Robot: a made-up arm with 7 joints.
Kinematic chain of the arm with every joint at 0, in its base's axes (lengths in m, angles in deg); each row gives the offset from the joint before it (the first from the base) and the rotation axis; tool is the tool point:
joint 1: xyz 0 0 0 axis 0 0.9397 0.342
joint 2: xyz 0 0 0 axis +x
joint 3: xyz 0 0 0 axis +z
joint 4: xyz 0.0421 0 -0.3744 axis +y
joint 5: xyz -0.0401 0 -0.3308 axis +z
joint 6: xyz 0 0 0 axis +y
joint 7: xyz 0 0 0 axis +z
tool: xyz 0 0 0
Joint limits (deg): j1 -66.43..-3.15 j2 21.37..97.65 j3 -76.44..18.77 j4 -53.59..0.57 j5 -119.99..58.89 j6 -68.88..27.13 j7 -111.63..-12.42
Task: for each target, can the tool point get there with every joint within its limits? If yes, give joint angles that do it. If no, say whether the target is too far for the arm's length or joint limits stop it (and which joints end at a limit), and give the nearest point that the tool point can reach.
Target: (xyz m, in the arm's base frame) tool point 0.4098 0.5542 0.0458
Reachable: yes | joints -40.20 79.46 -13.29 -40.09 -64.18 -19.81 -68.11
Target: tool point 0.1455 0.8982 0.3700
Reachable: no: too far | nearest point 0.1459 0.6442 0.2604 | short by 0.277 m
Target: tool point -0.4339 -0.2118 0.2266
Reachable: no: joint limits stop it (at a limit: joint 1, joint 2, joint 3, joint 4) | nearest point 0.1440 0.4929 0.4253 | short by 0.933 m
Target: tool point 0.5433 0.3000 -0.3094
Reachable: yes | joints -46.67 51.43 -66.20 -38.13 21.11 3.49 -59.71
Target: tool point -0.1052 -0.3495 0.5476
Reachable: no: joint limits stop it (at a limit: joint 1, joint 2, joint 3, joint 4) | nearest point 0.1440 0.4929 0.4253 | short by 0.887 m
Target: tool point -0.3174 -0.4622 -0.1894
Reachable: no: joint limits stop it (at a limit: joint 1, joint 2, joint 3, joint 4) | nearest point 0.1001 -0.0394 -0.6580 | short by 0.757 m
